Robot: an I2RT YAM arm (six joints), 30 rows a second.
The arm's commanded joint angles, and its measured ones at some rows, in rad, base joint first. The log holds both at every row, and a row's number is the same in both.
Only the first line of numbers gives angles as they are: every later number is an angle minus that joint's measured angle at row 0.
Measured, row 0:
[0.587, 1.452, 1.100, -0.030, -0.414, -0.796]
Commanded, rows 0 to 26:
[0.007, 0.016, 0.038, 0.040, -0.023, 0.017]
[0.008, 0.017, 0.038, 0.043, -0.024, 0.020]
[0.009, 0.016, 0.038, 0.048, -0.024, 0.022]
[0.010, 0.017, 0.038, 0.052, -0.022, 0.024]
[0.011, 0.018, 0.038, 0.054, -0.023, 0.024]
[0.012, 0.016, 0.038, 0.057, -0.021, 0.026]
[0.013, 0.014, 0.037, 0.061, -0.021, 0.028]
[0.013, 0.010, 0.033, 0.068, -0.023, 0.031]
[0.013, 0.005, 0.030, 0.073, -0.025, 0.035]
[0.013, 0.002, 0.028, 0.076, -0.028, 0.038]
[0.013, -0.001, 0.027, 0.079, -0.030, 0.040]
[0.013, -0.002, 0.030, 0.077, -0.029, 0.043]
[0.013, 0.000, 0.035, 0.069, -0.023, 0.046]
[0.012, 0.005, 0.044, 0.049, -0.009, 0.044]
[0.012, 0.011, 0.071, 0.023, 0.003, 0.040]
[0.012, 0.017, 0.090, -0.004, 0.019, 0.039]
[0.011, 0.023, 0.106, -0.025, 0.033, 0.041]
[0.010, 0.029, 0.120, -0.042, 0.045, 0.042]
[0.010, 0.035, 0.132, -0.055, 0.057, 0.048]
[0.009, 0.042, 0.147, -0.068, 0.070, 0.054]
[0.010, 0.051, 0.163, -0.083, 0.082, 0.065]
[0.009, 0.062, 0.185, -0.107, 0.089, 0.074]
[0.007, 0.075, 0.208, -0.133, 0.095, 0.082]
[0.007, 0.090, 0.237, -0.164, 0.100, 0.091]
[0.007, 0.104, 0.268, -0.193, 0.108, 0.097]
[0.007, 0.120, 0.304, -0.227, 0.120, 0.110]
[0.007, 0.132, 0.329, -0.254, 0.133, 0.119]
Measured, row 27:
[0.009, 0.100, 0.214, -0.173, 0.079, 0.061]
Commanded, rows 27 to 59:
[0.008, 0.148, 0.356, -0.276, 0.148, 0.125]
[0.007, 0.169, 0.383, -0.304, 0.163, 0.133]
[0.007, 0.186, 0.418, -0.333, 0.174, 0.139]
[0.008, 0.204, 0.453, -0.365, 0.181, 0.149]
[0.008, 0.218, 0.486, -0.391, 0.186, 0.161]
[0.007, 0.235, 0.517, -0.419, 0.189, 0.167]
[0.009, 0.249, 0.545, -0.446, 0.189, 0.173]
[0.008, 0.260, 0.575, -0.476, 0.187, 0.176]
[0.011, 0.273, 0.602, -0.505, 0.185, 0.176]
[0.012, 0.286, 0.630, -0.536, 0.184, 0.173]
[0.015, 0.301, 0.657, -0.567, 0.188, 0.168]
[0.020, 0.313, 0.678, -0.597, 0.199, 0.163]
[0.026, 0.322, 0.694, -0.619, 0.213, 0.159]
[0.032, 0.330, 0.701, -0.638, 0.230, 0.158]
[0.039, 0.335, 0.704, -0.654, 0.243, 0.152]
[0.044, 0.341, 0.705, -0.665, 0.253, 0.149]
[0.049, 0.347, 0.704, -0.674, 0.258, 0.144]
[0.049, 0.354, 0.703, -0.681, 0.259, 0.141]
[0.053, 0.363, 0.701, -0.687, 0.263, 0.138]
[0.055, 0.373, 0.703, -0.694, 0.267, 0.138]
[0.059, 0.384, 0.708, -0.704, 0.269, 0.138]
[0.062, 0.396, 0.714, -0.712, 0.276, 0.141]
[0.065, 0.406, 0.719, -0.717, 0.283, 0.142]
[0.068, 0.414, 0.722, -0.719, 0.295, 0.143]
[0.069, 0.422, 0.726, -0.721, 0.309, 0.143]
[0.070, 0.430, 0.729, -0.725, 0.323, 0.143]
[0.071, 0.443, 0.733, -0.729, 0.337, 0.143]
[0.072, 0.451, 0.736, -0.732, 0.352, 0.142]
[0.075, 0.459, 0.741, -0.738, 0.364, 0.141]
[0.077, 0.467, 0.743, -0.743, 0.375, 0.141]
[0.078, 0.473, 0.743, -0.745, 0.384, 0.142]
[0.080, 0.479, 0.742, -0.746, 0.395, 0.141]
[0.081, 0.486, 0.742, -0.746, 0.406, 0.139]
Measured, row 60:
[0.066, 0.472, 0.702, -0.741, 0.344, 0.142]
